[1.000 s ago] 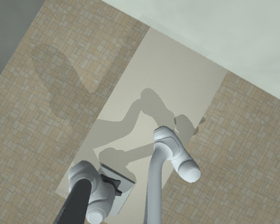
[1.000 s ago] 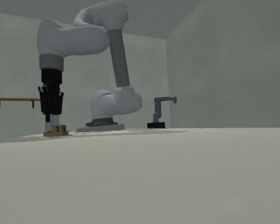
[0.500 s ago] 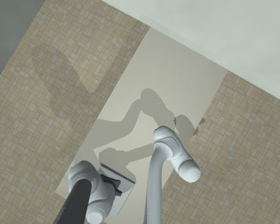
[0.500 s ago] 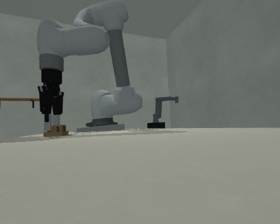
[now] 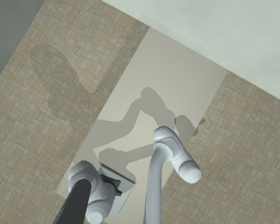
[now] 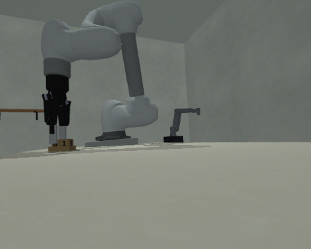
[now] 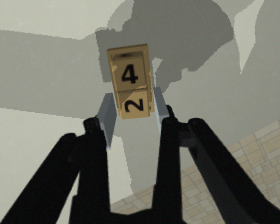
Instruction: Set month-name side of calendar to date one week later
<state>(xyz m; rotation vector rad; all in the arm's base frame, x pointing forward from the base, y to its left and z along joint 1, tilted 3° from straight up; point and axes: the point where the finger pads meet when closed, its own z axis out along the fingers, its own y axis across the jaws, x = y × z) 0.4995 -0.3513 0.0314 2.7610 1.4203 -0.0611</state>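
Right now the wooden cube is 3 cm below my hand. Round my hand: tray 1 cm ahead, 1 cm to the left, 5 cm below.
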